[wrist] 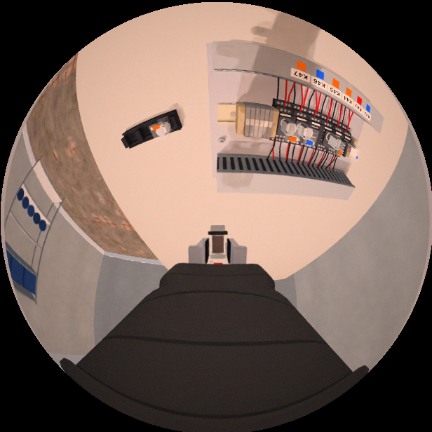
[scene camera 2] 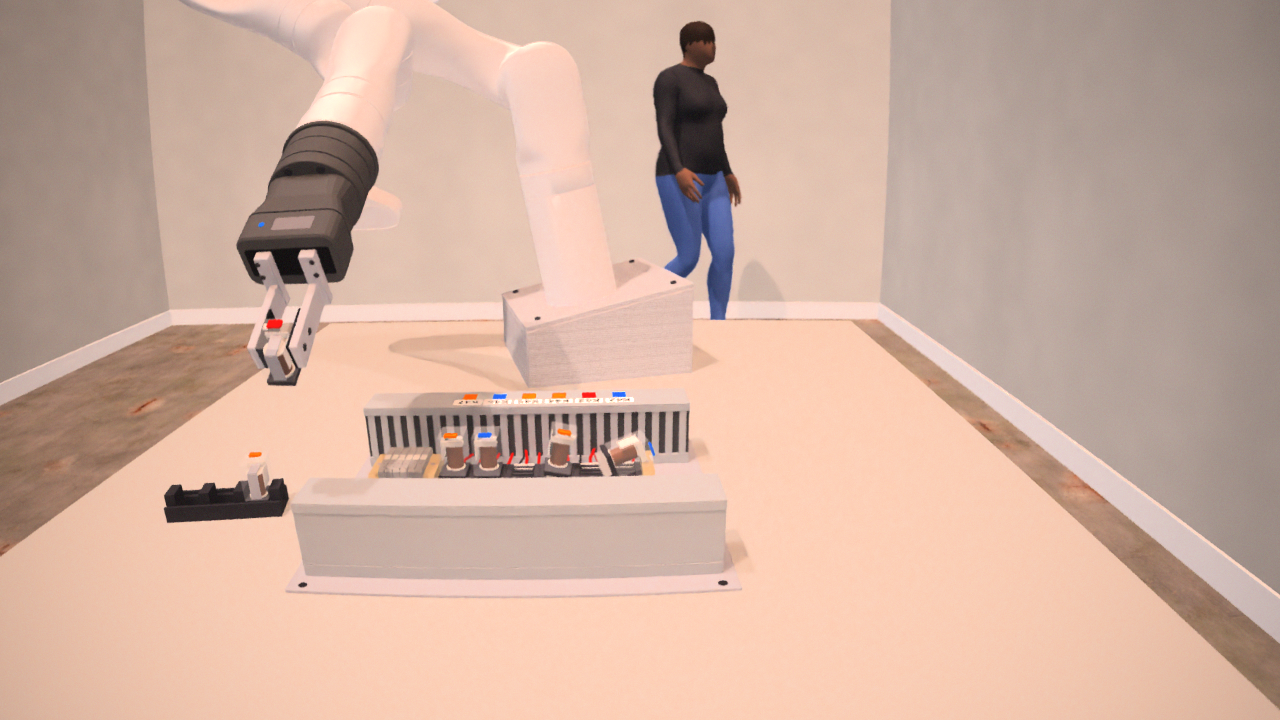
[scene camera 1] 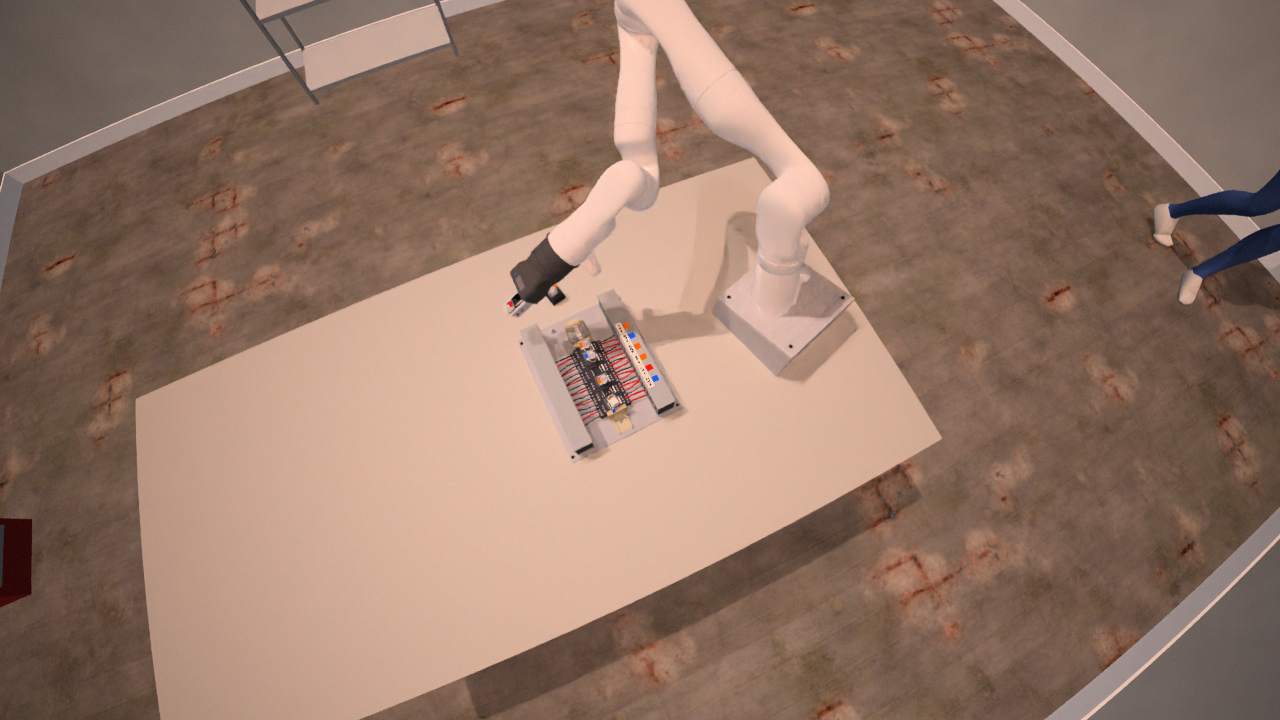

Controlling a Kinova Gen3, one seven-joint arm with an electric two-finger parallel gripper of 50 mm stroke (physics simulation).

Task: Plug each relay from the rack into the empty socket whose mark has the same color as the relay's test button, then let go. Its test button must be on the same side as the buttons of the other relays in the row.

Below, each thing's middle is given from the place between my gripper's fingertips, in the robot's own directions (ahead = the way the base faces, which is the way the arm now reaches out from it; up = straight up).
My gripper is now 10 mm past the red-button relay (scene camera 2: 269, 348). Round my hand: black rack (scene camera 2: 209, 503) 150 mm below, 120 mm to the right, 80 mm behind; orange-button K47 relay (scene camera 2: 452, 442) 120 mm below, 120 mm behind, 80 mm to the left; orange-button K45 relay (scene camera 2: 255, 471) 140 mm below, 90 mm to the right, 90 mm behind.
